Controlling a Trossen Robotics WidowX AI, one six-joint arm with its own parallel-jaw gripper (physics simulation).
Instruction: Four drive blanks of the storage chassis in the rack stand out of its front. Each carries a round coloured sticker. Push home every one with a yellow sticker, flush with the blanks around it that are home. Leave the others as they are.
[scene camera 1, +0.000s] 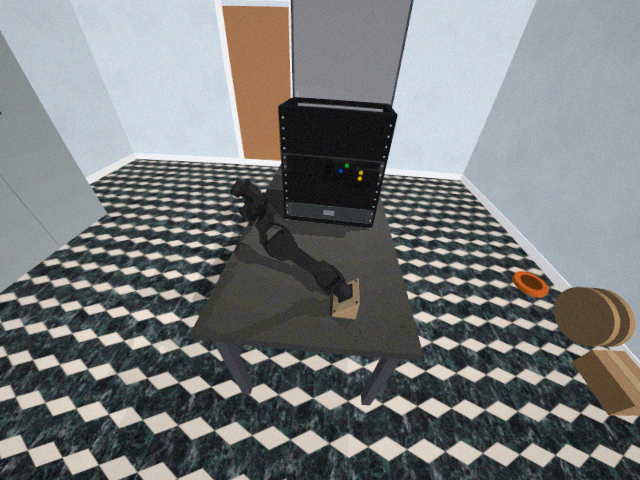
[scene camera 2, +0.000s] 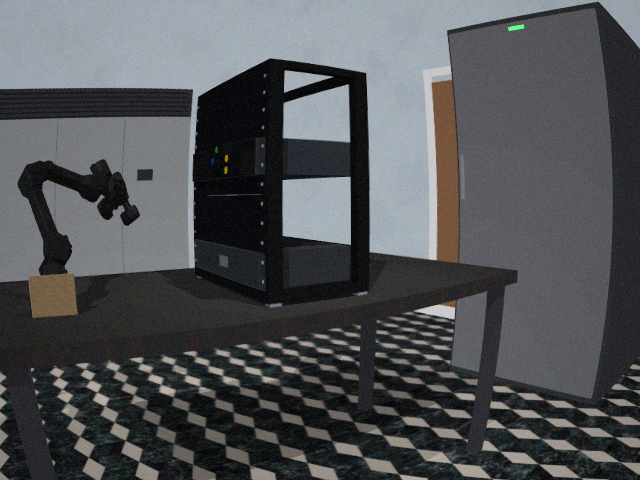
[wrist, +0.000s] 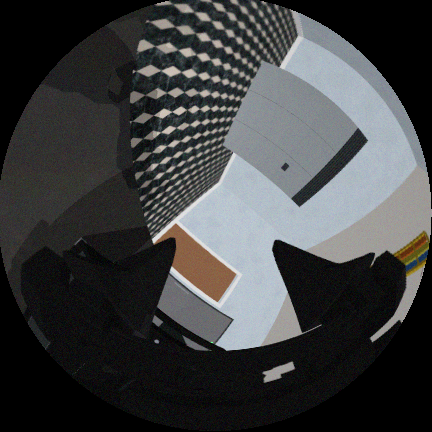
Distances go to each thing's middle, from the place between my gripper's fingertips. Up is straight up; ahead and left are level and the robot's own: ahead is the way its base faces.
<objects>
I see my gripper 300 mm short of the black storage rack (scene camera 2: 239, 147), 400 mm to the left of it and 60 mm below it.
</objects>
